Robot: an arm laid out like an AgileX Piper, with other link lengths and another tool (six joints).
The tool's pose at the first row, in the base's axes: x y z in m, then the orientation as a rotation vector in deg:
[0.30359, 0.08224, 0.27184, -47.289, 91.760, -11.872]
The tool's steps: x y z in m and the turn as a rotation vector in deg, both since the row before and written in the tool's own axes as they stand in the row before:
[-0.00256, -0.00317, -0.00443, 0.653, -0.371, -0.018]
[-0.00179, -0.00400, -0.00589, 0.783, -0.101, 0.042]
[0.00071, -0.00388, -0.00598, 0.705, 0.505, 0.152]
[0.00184, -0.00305, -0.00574, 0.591, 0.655, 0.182]
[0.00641, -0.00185, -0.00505, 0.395, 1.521, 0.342]
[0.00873, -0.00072, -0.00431, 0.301, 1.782, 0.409]
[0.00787, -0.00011, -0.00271, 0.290, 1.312, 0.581]
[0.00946, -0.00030, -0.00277, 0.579, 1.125, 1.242]
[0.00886, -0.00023, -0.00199, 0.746, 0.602, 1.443]
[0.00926, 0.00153, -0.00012, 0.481, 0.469, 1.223]
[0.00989, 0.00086, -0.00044, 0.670, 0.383, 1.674]
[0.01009, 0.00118, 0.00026, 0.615, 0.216, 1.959]
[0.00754, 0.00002, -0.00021, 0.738, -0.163, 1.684]
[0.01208, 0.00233, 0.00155, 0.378, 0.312, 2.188]
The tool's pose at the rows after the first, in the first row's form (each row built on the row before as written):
[0.30069, 0.08009, 0.27666, -46.796, 91.261, -12.233]
[0.29670, 0.07642, 0.28161, -46.156, 91.008, -12.769]
[0.29256, 0.07132, 0.28448, -45.487, 91.378, -13.427]
[0.28829, 0.06629, 0.28593, -44.878, 91.923, -14.039]
[0.28420, 0.05963, 0.28294, -44.272, 93.382, -14.753]
[0.28018, 0.05267, 0.27740, -43.665, 95.128, -15.457]
[0.27723, 0.04714, 0.27192, -42.920, 96.489, -15.835]
[0.27396, 0.04055, 0.26535, -41.386, 97.813, -15.910]
[0.27122, 0.03470, 0.25897, -39.559, 98.650, -15.771]
[0.26950, 0.03053, 0.25074, -38.117, 99.345, -15.508]
[0.26747, 0.02558, 0.24237, -36.136, 100.028, -15.058]
[0.26586, 0.02114, 0.23337, -33.942, 100.620, -14.301]
[0.26441, 0.01726, 0.22706, -31.915, 100.726, -13.713]
[0.26328, 0.01359, 0.21527, -29.679, 101.463, -12.609]

